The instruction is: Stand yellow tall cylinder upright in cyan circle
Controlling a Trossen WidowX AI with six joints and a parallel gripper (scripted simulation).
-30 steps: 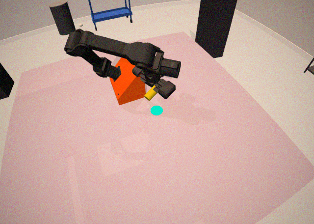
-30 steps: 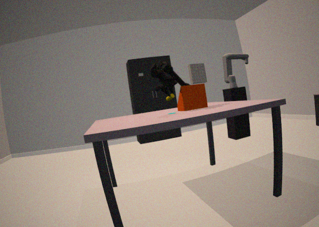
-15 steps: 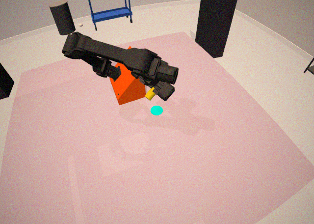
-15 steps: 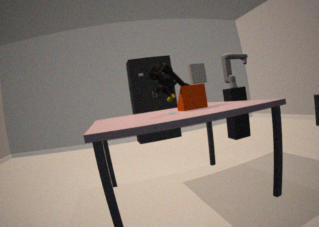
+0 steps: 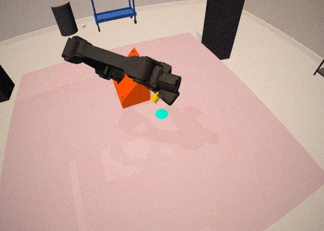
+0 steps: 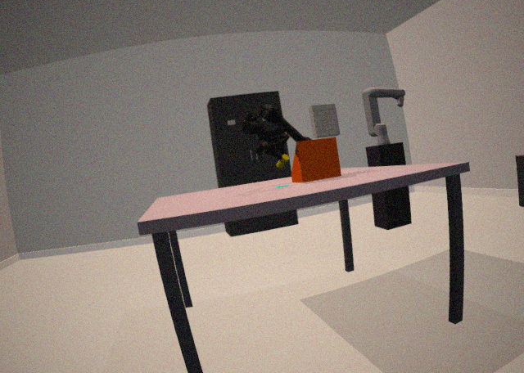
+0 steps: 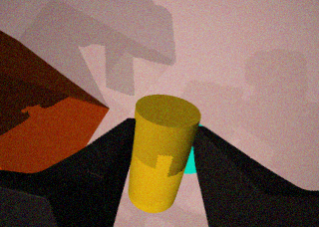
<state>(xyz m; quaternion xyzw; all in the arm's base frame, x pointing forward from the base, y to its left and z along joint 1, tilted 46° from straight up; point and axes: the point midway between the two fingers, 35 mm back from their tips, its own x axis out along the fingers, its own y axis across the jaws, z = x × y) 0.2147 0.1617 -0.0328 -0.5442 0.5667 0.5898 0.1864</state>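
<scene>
Now: gripper tip 3 cm short of the cyan circle and 12 cm above it. Also, from my gripper tip: yellow cylinder: 1 cm ahead, 2 cm to the right, 1 cm below.
</scene>
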